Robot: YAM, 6 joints.
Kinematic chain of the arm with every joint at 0, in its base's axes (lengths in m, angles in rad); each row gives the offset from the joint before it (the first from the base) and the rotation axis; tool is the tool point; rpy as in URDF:
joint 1: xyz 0 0 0.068 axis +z
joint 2: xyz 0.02 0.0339 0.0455 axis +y
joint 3: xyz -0.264 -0.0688 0 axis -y
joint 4: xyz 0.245 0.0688 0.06 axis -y
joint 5: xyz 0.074 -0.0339 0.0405 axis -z
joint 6: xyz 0.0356 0 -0.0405 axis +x
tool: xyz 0 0 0 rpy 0 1.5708 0
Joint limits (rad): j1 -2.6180..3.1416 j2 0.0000..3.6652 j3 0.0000..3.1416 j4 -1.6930..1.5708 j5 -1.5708..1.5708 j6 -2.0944..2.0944
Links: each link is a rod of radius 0.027 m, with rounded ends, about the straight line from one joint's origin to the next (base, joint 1, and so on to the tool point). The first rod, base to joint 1, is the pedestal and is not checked.
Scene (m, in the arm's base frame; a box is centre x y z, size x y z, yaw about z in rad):
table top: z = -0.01
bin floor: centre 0.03 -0.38 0 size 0.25 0.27 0.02 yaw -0.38
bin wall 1: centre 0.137 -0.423 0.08 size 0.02 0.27 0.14 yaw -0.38
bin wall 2: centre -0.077 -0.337 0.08 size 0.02 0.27 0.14 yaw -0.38
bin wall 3: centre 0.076 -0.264 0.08 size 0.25 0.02 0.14 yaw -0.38
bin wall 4: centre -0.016 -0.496 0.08 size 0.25 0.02 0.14 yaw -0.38
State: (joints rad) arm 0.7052 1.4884 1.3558 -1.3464 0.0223 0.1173
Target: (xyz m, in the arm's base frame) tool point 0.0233 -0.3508 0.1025
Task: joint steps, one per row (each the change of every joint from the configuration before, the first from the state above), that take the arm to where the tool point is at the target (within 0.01 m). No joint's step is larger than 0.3 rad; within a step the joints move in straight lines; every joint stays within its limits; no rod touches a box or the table.
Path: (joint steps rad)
1: -0.2733 0.0452 0.0181 0.0249 0.0264 0.0000
2: -0.2733 0.0452 0.0180 0.0249 0.0264 0.0000
3: -0.2732 0.0452 0.0181 0.0249 0.0264 0.0000
4: -0.2733 0.0452 0.0180 0.0249 0.0264 0.0000
5: -0.2733 0.0451 0.0181 0.0248 0.0264 0.0000
6: -0.2733 0.0452 0.0180 0.0249 0.0265 0.0000
7: -0.2733 0.0452 0.0181 0.0249 0.0264 0.0000
8: -0.2732 0.0452 0.0181 0.0249 0.0264 0.0000
9: -0.0003 0.1519 -0.0581 0.0258 -0.0029 0.0000
10: -0.0003 0.1519 -0.0581 0.0259 -0.0029 0.0000

